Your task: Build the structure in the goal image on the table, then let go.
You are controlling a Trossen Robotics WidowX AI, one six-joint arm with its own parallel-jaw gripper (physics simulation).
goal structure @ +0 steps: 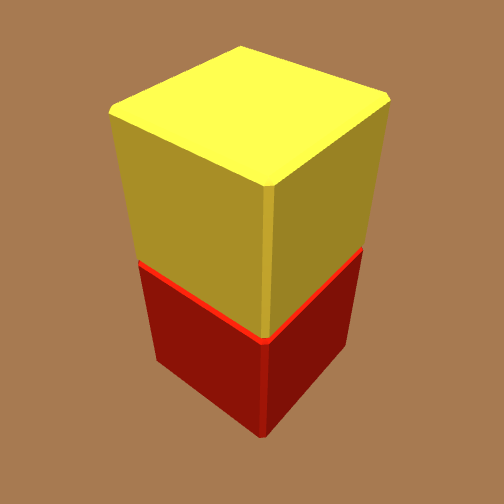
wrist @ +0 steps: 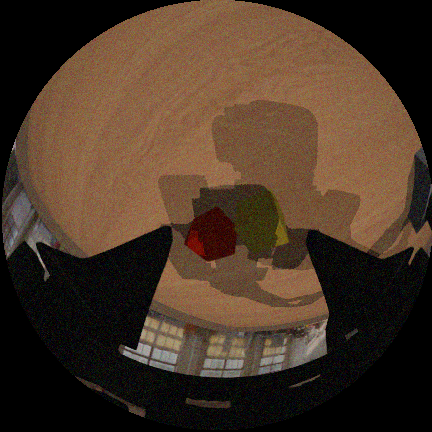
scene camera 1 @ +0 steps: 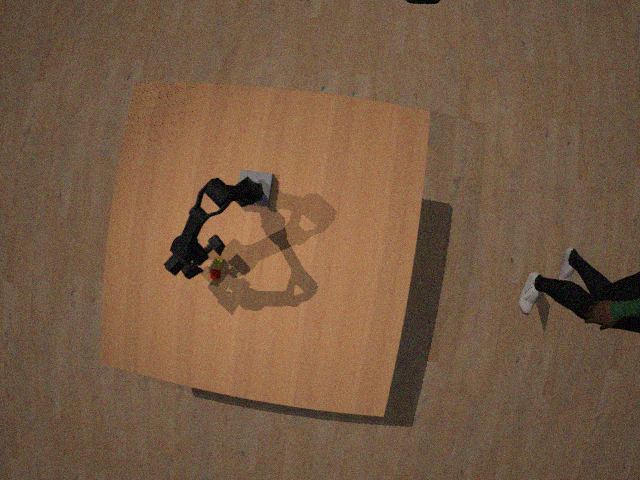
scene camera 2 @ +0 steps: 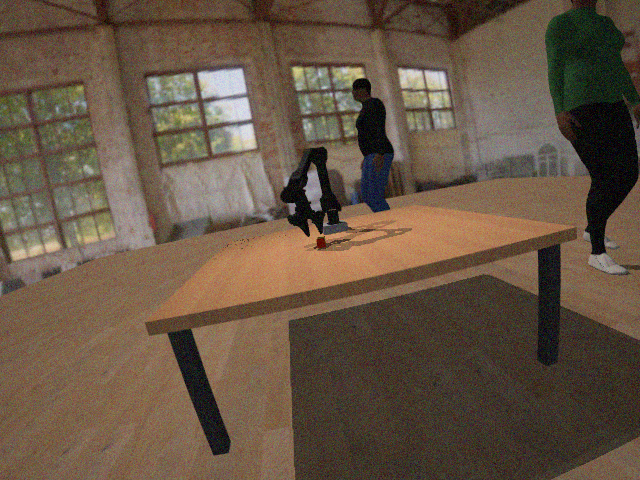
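Seen in the pictures: gripper, fingertip midpoint: (wrist: pixel 243 235) (scene camera 1: pixel 211 262) (scene camera 2: pixel 315 235); arm's base at its link origin: (scene camera 1: pixel 253 192) (scene camera 2: pixel 334 223).
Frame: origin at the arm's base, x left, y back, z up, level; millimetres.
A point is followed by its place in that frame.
Note:
A red cube (scene camera 1: pixel 215 273) @(x -172, y -301, z -10 mm) (scene camera 2: pixel 321 242) @(x -178, y -323, z -21 mm) (wrist: pixel 215 235) @(x -183, y -288, z -11 mm) and a yellow cube (scene camera 1: pixel 219 261) @(x -152, y -255, z -10 mm) (wrist: pixel 257 222) @(x -172, y -254, z -10 mm) sit side by side on the table. They adjoin in the wrist view; whether they touch I cannot tell. The yellow cube is hidden or too small to make out in scene camera 2. My gripper (scene camera 1: pixel 210 259) @(x -180, y -258, z 4 mm) (scene camera 2: pixel 315 234) @(x -180, y -258, z 4 mm) (wrist: pixel 243 235) @(x -180, y -258, z 4 mm) is open and empty, a little above the table. In the wrist view both cubes appear between its wide-spread fingers, the red one nearer the left finger. The arm's shadow falls over both cubes.
The wooden table (scene camera 1: pixel 330 335) @(x 262, y -572, z -43 mm) (scene camera 2: pixel 361 268) @(x -192, y -733, z -43 mm) bears the arm's grey base block (scene camera 1: pixel 265 180) @(x 47, y 43, z -1 mm) (scene camera 2: pixel 336 227) @(x -7, y -45, z -17 mm). The arm arches from it to the gripper. A person in green (scene camera 1: pixel 625 308) (scene camera 2: pixel 589 56) and a person in black and blue (scene camera 2: pixel 373 129) stand beyond the table.

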